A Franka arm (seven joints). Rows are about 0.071 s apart.
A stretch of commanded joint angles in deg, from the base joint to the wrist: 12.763, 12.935, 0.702, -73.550, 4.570, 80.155, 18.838; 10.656, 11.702, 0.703, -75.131, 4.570, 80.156, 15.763; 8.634, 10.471, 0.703, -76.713, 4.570, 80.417, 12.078; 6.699, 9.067, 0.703, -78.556, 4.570, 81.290, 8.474; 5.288, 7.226, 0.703, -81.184, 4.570, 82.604, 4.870; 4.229, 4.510, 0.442, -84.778, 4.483, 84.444, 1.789; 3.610, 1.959, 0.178, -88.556, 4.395, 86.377, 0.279; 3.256, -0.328, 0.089, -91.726, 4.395, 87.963, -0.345; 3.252, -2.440, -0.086, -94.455, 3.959, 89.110, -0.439; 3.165, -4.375, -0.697, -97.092, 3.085, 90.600, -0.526; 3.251, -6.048, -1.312, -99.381, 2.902, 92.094, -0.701; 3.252, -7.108, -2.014, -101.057, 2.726, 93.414, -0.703
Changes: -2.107, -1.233, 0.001, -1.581, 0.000, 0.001, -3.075; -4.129, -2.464, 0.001, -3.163, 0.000, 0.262, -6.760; -6.064, -3.868, 0.001, -5.006, 0.000, 1.135, -10.364; -7.475, -5.709, 0.001, -7.634, 0.000, 2.449, -13.968; -8.534, -8.425, -0.260, -11.228, -0.087, 4.289, -17.049; -9.153, -10.976, -0.524, -15.006, -0.175, 6.222, -18.559; -9.507, -13.263, -0.613, -18.176, -0.175, 7.808, -19.183; -9.511, -15.375, -0.788, -20.905, -0.611, 8.955, -19.277; -9.598, -17.310, -1.399, -23.542, -1.485, 10.445, -19.364; -9.512, -18.983, -2.014, -25.831, -1.668, 11.939, -19.539; -9.511, -20.043, -2.716, -27.507, -1.844, 13.259, -19.541
